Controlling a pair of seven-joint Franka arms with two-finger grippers.
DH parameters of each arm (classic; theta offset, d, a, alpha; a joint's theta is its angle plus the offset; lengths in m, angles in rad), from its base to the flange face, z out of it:
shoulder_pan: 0 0.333 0 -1.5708
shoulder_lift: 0 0 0 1.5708
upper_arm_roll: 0 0.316 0.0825 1.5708
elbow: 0 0 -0.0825 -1.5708
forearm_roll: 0 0.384 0 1.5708
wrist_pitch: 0 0 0.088 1.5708
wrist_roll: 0 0.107 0 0
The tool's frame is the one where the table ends.
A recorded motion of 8 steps. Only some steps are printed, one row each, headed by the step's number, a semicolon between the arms.
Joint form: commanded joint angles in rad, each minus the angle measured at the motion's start. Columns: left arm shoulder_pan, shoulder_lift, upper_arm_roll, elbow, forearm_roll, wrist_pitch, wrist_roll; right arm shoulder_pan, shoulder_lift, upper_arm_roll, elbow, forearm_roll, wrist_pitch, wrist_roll.
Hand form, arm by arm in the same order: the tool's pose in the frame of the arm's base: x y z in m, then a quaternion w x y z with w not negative. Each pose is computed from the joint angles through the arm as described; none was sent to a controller.
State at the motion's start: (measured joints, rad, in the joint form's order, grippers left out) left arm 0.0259 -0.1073 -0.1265 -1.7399 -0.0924 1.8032 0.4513; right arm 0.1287 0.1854 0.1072 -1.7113 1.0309 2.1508 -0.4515
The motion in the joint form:
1: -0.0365 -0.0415 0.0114 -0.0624 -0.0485 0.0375 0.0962; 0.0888 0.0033 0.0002 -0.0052 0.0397 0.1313 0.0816
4: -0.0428 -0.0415 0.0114 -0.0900 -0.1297 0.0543 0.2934; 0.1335 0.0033 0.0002 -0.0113 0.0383 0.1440 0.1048
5: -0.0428 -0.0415 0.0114 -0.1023 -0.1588 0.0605 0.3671; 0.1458 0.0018 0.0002 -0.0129 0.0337 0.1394 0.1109
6: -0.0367 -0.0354 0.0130 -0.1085 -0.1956 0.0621 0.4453; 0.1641 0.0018 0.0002 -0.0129 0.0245 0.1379 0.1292
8: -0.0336 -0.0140 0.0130 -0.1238 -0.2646 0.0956 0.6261; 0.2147 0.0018 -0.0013 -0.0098 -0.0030 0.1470 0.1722
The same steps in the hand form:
1: 0.5249 -0.0818 0.6195 0.03998 0.94201 -0.31668 0.10355; 0.6159 0.2239 0.5254 0.44671 -0.87735 -0.04446 -0.16953
4: 0.5240 -0.0909 0.6086 0.06915 0.90646 -0.40085 0.11345; 0.6057 0.2498 0.5229 0.44930 -0.87802 -0.05021 -0.15712
5: 0.5237 -0.0928 0.6036 0.07910 0.89173 -0.42979 0.11767; 0.6018 0.2575 0.5227 0.44951 -0.87863 -0.05539 -0.15127
6: 0.5256 -0.0914 0.5982 0.09280 0.87666 -0.45585 0.12275; 0.5968 0.2685 0.5225 0.44899 -0.88009 -0.05843 -0.14296
8: 0.5333 -0.0937 0.5841 0.11137 0.83582 -0.51786 0.14429; 0.5840 0.2965 0.5240 0.44458 -0.88373 -0.06761 -0.12962

